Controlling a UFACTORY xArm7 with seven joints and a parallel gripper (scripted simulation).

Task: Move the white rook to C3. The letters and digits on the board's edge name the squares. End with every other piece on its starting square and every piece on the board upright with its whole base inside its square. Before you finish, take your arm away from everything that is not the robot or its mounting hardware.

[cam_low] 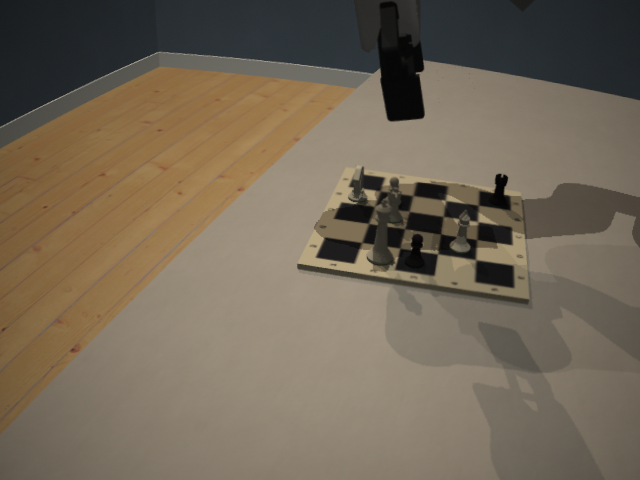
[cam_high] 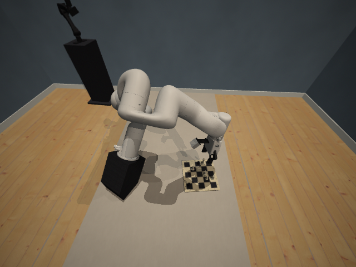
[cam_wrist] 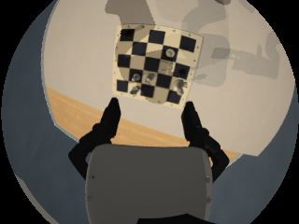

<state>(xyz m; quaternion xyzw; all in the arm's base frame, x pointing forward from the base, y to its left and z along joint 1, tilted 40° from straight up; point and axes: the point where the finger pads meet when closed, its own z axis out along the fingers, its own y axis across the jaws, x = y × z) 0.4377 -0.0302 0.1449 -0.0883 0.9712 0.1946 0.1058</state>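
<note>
My hand is 140 mm above the white rook, 30 mm to the left of it and 10 mm short of it. Round my hand: black pawn 150 mm below, 40 mm to the left, 40 mm behind; then tall white piece 130 mm below, 50 mm to the left; then white pawn 150 mm below, 60 mm to the right, 20 mm ahead.
</note>
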